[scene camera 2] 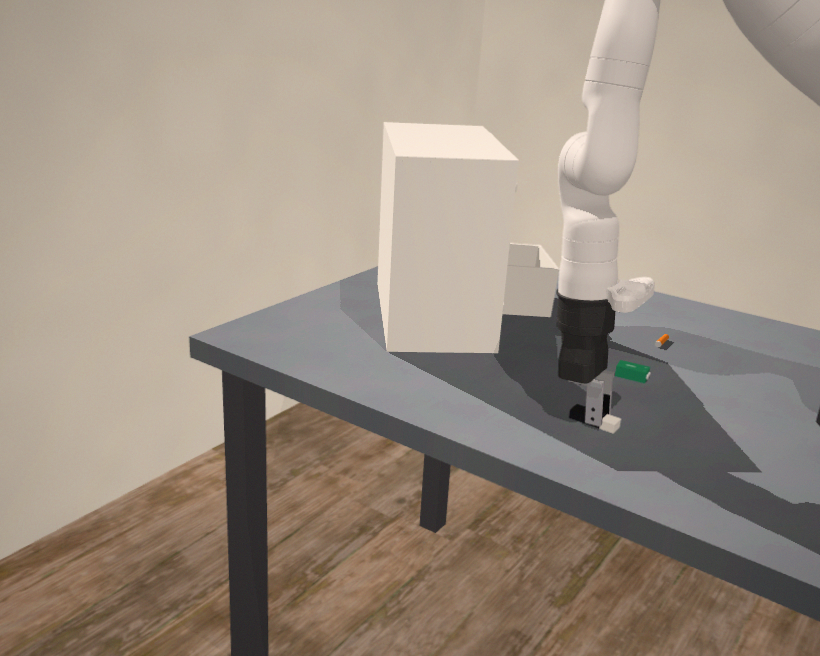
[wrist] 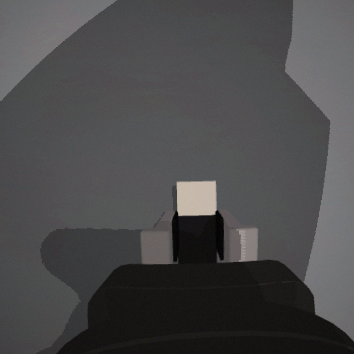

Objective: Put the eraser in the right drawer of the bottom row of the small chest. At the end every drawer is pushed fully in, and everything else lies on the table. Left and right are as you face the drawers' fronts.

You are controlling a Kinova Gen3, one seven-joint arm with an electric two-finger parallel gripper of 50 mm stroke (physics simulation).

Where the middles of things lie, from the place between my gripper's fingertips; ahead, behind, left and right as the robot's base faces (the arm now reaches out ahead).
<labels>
I see the eraser (wrist: 196,200) right at my hand. Round my hand: white chest (scene camera 2: 447,192) (370 mm ahead, 220 mm to the right, 150 mm above).
</labels>
